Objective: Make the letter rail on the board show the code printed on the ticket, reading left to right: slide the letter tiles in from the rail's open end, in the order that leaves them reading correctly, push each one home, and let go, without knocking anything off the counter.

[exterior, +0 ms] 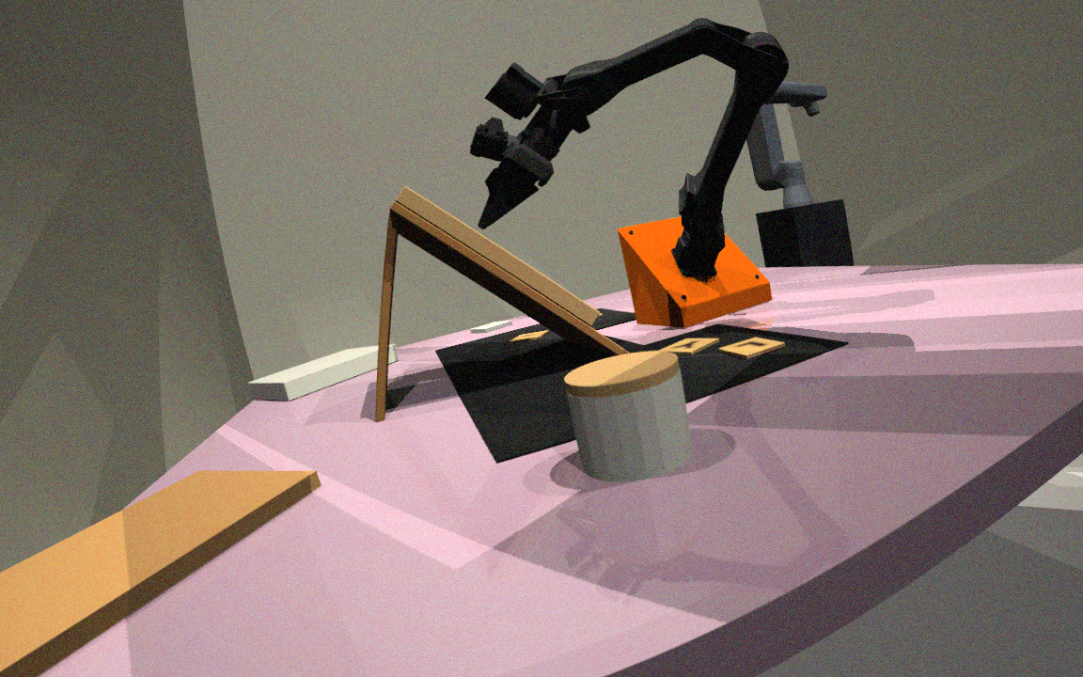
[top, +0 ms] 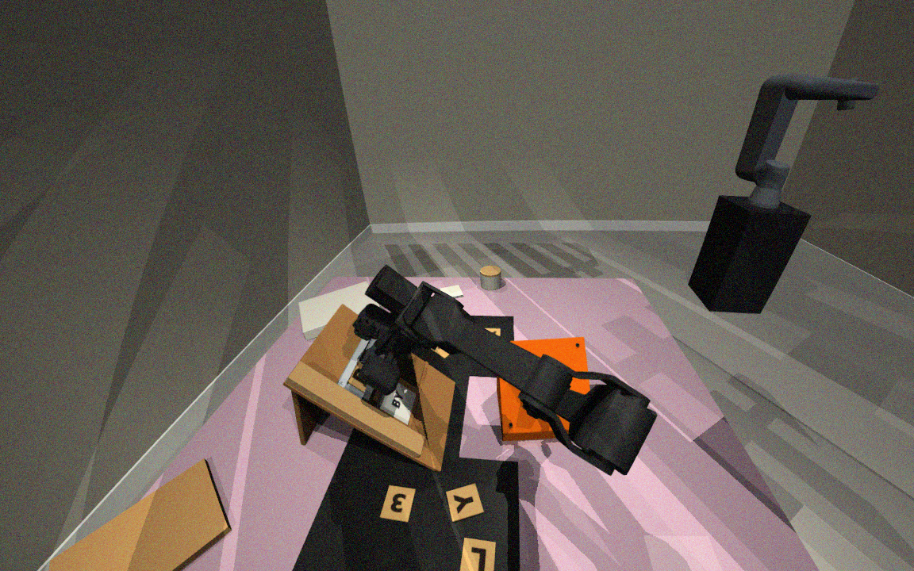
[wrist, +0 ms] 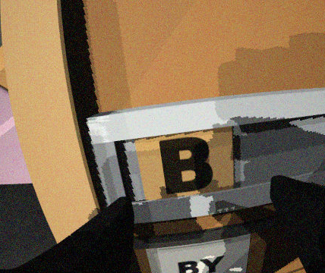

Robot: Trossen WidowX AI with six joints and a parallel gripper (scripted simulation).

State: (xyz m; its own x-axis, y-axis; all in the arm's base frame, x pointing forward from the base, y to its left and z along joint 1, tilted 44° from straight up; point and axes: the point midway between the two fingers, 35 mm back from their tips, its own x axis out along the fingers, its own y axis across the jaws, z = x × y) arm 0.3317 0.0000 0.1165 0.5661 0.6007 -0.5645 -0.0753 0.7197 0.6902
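My gripper tip is 30 mm short of the b tile, 30 mm above it and 10 mm to the right of it. Also, from my gripper tip: black mat 210 mm below, 130 mm behind, 70 mm to the right; then white ticket 100 mm below, 40 mm behind; then 3 tile 200 mm below, 160 mm to the left, 80 mm behind.
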